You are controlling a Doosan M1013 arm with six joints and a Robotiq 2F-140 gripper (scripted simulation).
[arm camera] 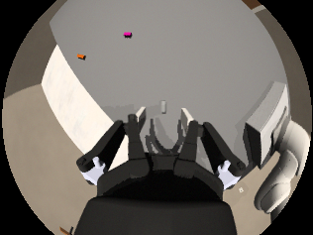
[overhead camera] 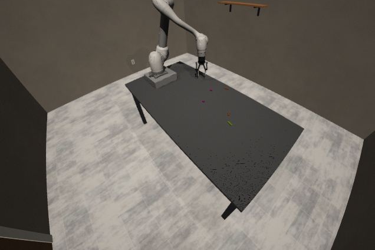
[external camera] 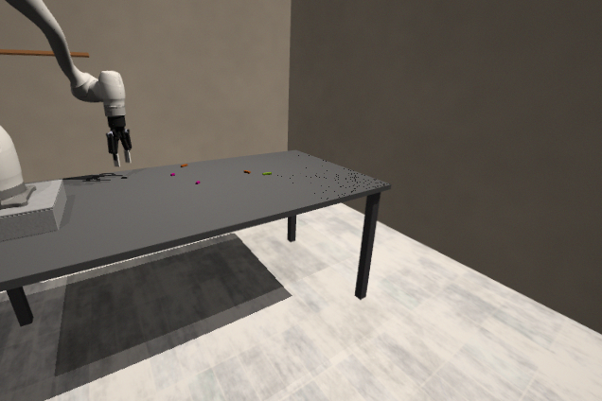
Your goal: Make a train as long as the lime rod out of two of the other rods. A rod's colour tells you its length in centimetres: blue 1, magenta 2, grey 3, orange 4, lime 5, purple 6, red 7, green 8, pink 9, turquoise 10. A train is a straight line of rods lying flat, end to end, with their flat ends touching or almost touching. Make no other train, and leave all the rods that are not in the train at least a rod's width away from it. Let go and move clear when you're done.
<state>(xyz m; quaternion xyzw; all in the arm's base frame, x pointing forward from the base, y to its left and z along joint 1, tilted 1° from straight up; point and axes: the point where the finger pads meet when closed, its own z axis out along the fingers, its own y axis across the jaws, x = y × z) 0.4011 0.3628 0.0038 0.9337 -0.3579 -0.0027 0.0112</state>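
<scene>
The grey rod is 10 cm below my hand. From my hand the other things lie so: lime rod: 68 cm ahead, 29 cm to the right, 10 cm below.
</scene>
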